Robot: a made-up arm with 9 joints.
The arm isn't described. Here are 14 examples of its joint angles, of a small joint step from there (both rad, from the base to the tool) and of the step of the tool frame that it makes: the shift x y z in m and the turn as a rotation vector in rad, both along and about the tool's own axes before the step.
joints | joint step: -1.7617 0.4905 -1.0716 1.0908 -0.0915 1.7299 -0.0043 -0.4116 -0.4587 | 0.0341 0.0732 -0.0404 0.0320 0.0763 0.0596 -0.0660 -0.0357 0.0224
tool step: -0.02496 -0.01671 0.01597 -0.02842 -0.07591 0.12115
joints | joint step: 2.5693 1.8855 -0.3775 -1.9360 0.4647 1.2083 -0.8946 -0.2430 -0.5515 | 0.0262 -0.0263 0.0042 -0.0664 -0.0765 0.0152 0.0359 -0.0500 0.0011
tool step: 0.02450 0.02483 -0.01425 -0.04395 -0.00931 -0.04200
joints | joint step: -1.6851 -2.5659 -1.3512 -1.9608 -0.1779 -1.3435 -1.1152 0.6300 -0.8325 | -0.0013 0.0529 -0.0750 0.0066 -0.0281 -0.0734 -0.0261 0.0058 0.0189
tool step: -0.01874 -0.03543 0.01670 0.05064 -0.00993 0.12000
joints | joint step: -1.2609 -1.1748 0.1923 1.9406 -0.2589 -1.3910 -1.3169 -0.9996 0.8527 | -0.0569 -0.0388 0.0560 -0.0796 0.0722 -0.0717 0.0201 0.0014 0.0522
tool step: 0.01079 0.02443 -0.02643 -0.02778 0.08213 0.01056
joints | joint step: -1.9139 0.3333 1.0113 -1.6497 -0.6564 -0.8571 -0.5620 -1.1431 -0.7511 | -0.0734 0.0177 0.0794 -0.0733 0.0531 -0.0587 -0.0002 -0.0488 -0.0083
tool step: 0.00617 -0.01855 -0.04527 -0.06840 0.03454 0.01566
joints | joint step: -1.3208 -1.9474 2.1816 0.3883 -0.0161 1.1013 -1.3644 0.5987 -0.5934 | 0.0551 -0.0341 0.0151 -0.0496 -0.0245 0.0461 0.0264 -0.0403 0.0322
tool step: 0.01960 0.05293 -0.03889 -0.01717 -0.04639 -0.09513
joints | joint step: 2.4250 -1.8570 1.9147 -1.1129 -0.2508 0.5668 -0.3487 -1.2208 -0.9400 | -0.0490 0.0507 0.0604 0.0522 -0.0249 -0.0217 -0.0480 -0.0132 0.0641
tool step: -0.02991 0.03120 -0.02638 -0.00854 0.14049 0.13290
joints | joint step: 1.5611 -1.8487 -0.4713 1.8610 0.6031 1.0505 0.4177 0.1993 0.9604 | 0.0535 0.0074 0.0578 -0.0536 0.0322 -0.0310 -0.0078 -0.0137 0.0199
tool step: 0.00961 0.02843 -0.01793 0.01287 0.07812 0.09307
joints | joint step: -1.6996 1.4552 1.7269 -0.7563 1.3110 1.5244 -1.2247 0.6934 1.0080 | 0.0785 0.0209 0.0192 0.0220 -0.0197 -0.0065 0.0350 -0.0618 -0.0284
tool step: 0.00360 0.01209 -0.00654 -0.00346 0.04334 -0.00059
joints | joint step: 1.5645 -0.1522 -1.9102 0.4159 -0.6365 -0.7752 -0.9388 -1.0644 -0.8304 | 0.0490 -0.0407 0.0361 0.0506 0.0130 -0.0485 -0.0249 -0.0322 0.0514
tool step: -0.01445 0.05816 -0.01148 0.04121 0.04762 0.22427
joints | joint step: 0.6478 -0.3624 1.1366 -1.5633 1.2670 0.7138 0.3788 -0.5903 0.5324 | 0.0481 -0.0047 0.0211 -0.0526 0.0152 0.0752 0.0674 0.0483 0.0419
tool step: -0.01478 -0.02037 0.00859 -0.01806 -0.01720 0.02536
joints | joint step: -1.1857 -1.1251 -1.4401 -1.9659 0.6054 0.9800 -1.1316 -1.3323 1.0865 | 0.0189 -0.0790 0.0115 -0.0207 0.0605 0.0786 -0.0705 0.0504 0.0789
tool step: 0.00716 0.00544 -0.02852 0.05440 0.03995 -0.04092
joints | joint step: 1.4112 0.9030 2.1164 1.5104 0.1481 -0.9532 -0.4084 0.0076 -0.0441 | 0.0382 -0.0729 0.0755 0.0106 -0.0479 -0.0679 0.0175 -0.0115 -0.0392
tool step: -0.03236 -0.00289 0.03651 0.06550 0.01525 0.05853
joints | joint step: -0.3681 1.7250 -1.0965 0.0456 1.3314 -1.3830 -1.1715 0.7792 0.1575 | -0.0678 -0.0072 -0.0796 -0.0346 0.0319 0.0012 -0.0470 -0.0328 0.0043
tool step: 0.00976 -0.00087 -0.01174 -0.08002 -0.04372 -0.02317
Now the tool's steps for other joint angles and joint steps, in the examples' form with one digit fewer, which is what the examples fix.
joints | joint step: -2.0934 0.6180 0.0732 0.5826 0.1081 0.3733 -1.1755 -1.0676 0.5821 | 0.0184 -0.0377 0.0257 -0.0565 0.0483 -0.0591 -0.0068 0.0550 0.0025
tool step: 0.0034 0.0002 -0.0170 0.0071 0.0177 0.0048
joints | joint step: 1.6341 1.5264 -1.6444 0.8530 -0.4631 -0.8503 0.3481 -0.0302 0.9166 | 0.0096 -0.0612 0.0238 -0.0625 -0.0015 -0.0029 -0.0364 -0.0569 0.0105
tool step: -0.0100 -0.0004 -0.0420 -0.0901 0.0970 -0.0091
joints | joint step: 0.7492 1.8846 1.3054 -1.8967 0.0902 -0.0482 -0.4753 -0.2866 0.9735 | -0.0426 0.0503 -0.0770 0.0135 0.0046 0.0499 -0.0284 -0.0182 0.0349
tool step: -0.0021 -0.0057 0.0241 0.0590 -0.0092 0.0162
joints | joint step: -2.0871 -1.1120 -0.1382 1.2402 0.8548 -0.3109 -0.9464 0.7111 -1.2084 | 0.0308 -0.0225 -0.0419 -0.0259 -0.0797 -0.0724 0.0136 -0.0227 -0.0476
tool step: 0.0087 0.0198 0.0135 -0.1247 0.0027 0.0266
